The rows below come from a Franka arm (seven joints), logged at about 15 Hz.
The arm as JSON. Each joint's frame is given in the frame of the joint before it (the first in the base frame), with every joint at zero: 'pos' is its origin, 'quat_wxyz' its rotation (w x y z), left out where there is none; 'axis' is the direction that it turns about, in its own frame. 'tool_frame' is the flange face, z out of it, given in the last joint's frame.
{
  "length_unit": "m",
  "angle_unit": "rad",
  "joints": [
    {
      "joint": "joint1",
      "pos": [
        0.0,
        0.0,
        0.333
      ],
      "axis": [
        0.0,
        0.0,
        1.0
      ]
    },
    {
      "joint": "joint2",
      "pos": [
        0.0,
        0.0,
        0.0
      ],
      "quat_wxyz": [
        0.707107,
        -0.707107,
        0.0,
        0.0
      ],
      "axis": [
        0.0,
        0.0,
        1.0
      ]
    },
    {
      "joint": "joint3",
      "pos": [
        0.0,
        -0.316,
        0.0
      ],
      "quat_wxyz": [
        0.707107,
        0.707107,
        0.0,
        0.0
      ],
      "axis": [
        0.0,
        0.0,
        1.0
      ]
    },
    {
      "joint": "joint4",
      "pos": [
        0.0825,
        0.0,
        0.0
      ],
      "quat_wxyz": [
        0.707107,
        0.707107,
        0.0,
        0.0
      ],
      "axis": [
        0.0,
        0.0,
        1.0
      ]
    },
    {
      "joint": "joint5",
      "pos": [
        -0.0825,
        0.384,
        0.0
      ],
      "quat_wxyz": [
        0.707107,
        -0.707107,
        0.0,
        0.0
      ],
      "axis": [
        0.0,
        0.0,
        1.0
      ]
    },
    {
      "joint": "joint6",
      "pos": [
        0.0,
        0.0,
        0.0
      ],
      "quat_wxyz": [
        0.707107,
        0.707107,
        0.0,
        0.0
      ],
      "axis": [
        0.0,
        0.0,
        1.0
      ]
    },
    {
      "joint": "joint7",
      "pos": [
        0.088,
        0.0,
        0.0
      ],
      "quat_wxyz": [
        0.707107,
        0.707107,
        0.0,
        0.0
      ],
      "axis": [
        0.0,
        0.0,
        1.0
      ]
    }
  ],
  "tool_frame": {
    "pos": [
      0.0,
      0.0,
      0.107
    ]
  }
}
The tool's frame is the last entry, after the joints.
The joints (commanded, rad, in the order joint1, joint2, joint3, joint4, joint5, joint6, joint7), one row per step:
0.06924 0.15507 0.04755 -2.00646 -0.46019 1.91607 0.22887
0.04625 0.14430 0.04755 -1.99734 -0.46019 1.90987 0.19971
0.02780 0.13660 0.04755 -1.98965 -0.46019 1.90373 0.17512
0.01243 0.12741 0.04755 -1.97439 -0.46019 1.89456 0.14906
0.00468 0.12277 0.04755 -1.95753 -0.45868 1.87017 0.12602
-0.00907 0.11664 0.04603 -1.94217 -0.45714 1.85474 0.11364
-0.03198 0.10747 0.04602 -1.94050 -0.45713 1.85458 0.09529
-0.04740 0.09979 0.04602 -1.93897 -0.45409 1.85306 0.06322
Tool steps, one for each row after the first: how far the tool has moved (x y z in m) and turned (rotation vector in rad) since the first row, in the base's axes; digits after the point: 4 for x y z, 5 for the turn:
0.0019 -0.0131 0.0096 0.00352 -0.00193 0.00071
0.0030 -0.0237 0.0170 0.00592 -0.00143 0.00193
0.0052 -0.0327 0.0284 0.00797 -0.00668 0.00637
0.0061 -0.0382 0.0371 0.00681 0.00331 0.00910
0.0071 -0.0474 0.0465 0.00650 0.00084 -0.00181
0.0062 -0.0604 0.0524 0.00892 -0.00212 -0.00837
0.0052 -0.0689 0.0573 0.01554 0.00359 0.00296

